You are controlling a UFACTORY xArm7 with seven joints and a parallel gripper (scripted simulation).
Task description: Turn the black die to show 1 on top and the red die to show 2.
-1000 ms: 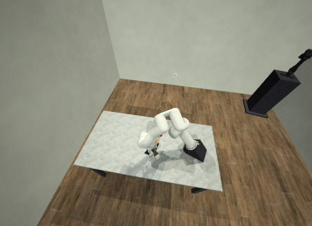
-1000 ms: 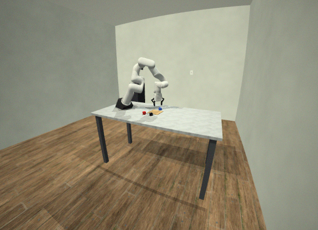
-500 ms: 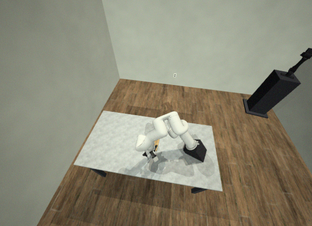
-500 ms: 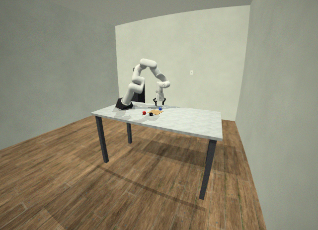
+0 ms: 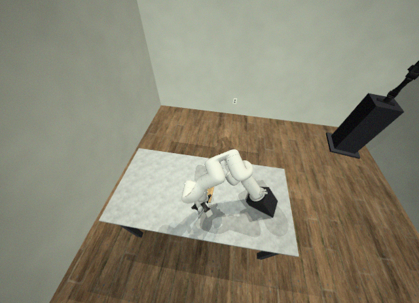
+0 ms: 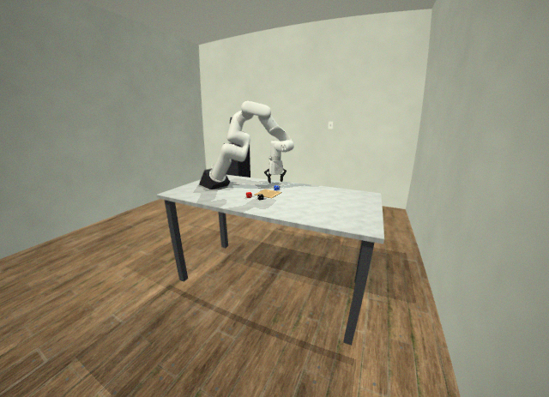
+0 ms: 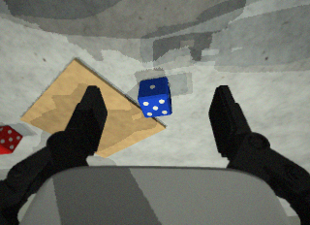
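The blue die is 2 cm ahead of my hand, 2 cm to the right of it and 4 cm below it. From my hand the other things lie so: black die: 5 cm ahead, 24 cm to the right, 4 cm below; red die: 4 cm behind, 25 cm to the right, 4 cm below; tan mat: 2 cm ahead, 13 cm to the right, 6 cm below.
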